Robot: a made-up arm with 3 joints. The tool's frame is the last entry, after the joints. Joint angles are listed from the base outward.
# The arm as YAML. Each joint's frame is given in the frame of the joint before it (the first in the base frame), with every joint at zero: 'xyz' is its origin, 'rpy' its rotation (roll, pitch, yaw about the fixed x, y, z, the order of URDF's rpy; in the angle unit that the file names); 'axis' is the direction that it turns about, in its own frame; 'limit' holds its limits. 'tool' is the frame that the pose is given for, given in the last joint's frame.
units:
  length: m
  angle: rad
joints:
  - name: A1
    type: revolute
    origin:
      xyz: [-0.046, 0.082, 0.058]
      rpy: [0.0, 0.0, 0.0]
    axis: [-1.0, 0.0, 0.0]
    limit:
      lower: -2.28
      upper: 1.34
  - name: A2
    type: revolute
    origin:
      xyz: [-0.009, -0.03, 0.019]
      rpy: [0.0, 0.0, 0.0]
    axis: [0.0, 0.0, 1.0]
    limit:
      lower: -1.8
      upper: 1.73
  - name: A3
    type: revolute
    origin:
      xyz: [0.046, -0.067, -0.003]
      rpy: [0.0, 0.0, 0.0]
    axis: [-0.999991, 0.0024, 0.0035]
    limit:
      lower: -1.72
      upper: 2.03
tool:
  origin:
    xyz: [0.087, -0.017, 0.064]
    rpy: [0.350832, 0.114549, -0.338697]
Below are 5 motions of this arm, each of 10 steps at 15 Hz.
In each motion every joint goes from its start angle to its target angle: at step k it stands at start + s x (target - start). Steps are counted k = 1, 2, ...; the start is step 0. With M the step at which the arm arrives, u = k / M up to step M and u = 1 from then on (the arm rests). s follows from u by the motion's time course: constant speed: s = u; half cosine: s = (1 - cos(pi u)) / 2; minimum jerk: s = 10 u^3 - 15 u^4 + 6 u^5.
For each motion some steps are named. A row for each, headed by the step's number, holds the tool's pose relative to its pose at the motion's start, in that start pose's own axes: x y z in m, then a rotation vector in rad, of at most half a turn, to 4 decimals.
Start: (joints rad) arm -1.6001 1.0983 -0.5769
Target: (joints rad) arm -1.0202 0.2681 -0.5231
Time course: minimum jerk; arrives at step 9
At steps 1, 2, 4, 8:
1: -0.0004 -0.0010 0.0008 -0.0021 -0.0054 -0.0104
2: -0.0032 -0.0063 0.0050 -0.0149 -0.0360 -0.0683
4: -0.0243 -0.0238 0.0265 -0.0998 -0.2008 -0.3419
8: -0.0811 -0.0106 0.0583 -0.3416 -0.5623 -0.7754

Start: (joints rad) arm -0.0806 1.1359 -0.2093
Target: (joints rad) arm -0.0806 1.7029 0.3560
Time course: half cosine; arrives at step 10
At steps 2, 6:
2: 0.0011 0.0108 -0.0046 -0.0599 0.0081 0.0470
6: -0.0077 0.0697 -0.0365 -0.3887 0.0089 0.3504

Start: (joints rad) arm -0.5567 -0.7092 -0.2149
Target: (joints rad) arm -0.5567 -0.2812 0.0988
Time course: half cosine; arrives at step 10
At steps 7, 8, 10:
7: -0.0018 0.0601 -0.0311 -0.2803 0.0574 0.3092
8: -0.0042 0.0678 -0.0359 -0.3164 0.0601 0.3555
10: -0.0067 0.0743 -0.0401 -0.3470 0.0615 0.3960

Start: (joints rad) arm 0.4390 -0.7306 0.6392
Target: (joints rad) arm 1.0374 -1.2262 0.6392
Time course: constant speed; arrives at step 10
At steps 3, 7, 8, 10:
3: -0.0123 -0.0196 0.0246 -0.0892 -0.1237 -0.1761
7: -0.0405 -0.0413 0.0574 -0.1697 -0.3051 -0.4149
8: -0.0496 -0.0457 0.0651 -0.1827 -0.3531 -0.4747
10: -0.0699 -0.0532 0.0790 -0.1998 -0.4519 -0.5934

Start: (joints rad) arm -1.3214 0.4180 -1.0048
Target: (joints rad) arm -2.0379 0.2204 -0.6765
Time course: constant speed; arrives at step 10
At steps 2, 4, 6, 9, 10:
2: -0.0023 -0.0137 0.0058 0.0807 -0.0241 0.0438
4: -0.0036 -0.0291 0.0096 0.1639 -0.0484 0.0792
6: -0.0039 -0.0456 0.0111 0.2489 -0.0717 0.1061
9: -0.0021 -0.0715 0.0085 0.3792 -0.1022 0.1311
10: -0.0010 -0.0802 0.0063 0.4231 -0.1107 0.1354

